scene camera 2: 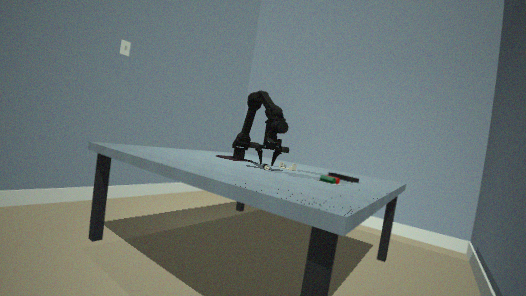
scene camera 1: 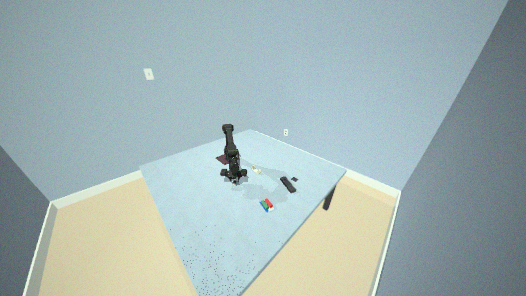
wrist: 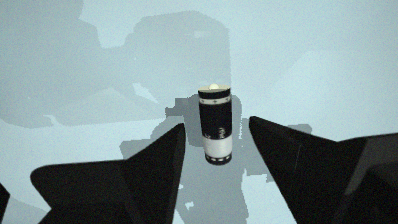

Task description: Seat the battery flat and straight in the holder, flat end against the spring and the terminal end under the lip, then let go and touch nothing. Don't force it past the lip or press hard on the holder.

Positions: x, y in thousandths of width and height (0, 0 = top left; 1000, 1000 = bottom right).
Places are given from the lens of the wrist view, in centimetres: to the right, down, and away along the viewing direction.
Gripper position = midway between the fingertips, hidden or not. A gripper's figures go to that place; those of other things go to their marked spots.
my gripper (wrist: 544, 560): 1, 1, 11
battery (wrist: 541, 475): 1, 0, 10
